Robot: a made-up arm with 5 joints.
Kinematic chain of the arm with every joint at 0, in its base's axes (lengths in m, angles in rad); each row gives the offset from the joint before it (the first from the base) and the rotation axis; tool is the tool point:
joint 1: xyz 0 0 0.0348 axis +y
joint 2: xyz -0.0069 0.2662 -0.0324 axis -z
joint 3: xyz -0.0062 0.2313 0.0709 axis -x
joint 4: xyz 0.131 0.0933 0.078 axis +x
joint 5: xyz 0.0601 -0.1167 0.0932 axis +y
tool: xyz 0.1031 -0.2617 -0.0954
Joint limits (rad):
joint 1: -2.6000..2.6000
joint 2: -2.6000..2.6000
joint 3: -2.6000..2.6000
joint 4: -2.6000..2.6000
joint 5: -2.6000..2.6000
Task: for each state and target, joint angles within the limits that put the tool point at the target. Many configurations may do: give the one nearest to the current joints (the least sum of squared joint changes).
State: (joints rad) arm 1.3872 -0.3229 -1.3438 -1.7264 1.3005
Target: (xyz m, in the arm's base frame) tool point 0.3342 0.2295 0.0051
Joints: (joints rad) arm 1.0461 -0.7493 -1.1560 -1.5595 1.2927
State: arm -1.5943 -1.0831 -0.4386 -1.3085 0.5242
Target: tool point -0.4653 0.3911 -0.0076
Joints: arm -2.0004 -0.5982 -0.5960 -1.5623 0.6854
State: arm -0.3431 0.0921 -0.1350 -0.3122 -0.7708
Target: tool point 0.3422 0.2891 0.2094
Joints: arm 0.0891 -0.2862 -0.1780 -0.1435 -0.6931
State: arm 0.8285 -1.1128 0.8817 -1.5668 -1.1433
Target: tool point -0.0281 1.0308 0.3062
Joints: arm 0.8817 -0.6910 0.9019 -1.5387 -1.0848
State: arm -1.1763 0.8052 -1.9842 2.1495 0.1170
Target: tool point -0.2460 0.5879 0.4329
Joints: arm -1.2502 0.1912 -2.1030 1.7708 0.4176
